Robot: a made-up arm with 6 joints.
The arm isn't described. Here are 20 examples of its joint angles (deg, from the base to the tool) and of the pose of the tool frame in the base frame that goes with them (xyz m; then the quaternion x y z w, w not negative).
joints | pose
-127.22 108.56 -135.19 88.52 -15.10 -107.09 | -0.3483 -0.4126 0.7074 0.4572 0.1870 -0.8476 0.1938
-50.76 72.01 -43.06 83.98 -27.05 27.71 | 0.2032 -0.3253 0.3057 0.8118 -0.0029 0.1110 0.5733
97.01 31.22 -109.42 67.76 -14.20 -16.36 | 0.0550 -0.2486 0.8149 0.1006 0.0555 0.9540 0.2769
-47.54 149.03 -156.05 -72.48 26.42 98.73 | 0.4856 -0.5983 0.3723 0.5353 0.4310 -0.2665 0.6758
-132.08 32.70 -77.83 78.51 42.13 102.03 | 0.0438 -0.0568 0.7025 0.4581 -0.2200 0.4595 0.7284
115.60 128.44 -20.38 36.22 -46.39 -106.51 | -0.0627 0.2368 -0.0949 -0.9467 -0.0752 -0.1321 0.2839
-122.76 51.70 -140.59 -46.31 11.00 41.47 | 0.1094 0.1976 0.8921 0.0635 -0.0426 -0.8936 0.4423
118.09 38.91 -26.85 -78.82 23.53 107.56 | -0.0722 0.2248 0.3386 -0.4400 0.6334 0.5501 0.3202
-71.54 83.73 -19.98 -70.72 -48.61 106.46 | 0.1633 -0.2499 0.1188 0.6153 0.5829 0.2404 0.4731
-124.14 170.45 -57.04 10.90 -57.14 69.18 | -0.1955 -0.2580 -0.3129 0.9241 -0.1835 -0.2039 0.2660
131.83 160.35 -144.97 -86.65 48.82 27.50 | -0.4575 0.6320 0.1404 -0.7370 0.1945 0.0792 0.6425
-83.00 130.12 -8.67 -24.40 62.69 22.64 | -0.0367 -0.0244 0.0008 -0.4334 -0.5808 -0.2880 0.6260
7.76 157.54 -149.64 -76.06 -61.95 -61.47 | 0.7373 0.1931 0.2429 -0.6143 -0.1686 -0.4626 0.6167
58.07 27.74 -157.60 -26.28 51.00 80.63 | -0.2645 -0.4942 0.6622 0.1757 0.0182 0.8562 0.4855
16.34 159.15 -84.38 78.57 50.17 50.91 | 0.4594 0.2189 -0.2070 -0.7162 -0.5602 -0.1932 0.3686
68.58 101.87 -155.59 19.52 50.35 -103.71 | 0.1140 0.3662 0.7978 -0.6446 0.0153 -0.0657 0.7615
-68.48 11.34 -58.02 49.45 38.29 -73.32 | 0.0343 0.0509 0.5848 -0.0236 0.5625 -0.5367 0.6285
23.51 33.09 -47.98 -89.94 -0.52 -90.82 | 0.1630 0.0718 0.5403 -0.5608 -0.1244 -0.8020 0.1640
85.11 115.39 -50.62 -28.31 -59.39 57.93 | -0.0009 0.5027 0.0995 -0.3917 0.6131 0.6676 0.1582
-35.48 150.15 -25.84 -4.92 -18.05 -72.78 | 0.1194 -0.0817 -0.1932 0.3552 -0.9295 -0.0896 0.0435
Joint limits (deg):
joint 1: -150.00..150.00
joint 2: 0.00..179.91
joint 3: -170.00..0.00
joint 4: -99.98..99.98
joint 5: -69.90..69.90
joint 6: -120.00..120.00
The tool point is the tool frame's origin. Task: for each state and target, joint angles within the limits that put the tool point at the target. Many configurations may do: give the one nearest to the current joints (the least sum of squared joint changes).
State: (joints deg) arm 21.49 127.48 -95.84 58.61 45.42 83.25
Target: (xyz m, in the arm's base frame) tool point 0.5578 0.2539 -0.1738
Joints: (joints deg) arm 19.30 160.43 -102.20 59.53 36.66 83.25
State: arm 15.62 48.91 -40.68 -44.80 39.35 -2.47
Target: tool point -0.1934 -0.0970 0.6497
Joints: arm 13.79 6.91 -77.57 -49.11 36.34 -2.47
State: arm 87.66 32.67 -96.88 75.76 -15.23 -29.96
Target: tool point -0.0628 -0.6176 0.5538
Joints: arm 81.58 0.04 -116.10 74.59 -15.98 -29.96
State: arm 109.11 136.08 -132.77 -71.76 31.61 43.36
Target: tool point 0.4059 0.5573 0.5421
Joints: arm 57.60 132.45 -150.21 -75.07 25.11 43.36
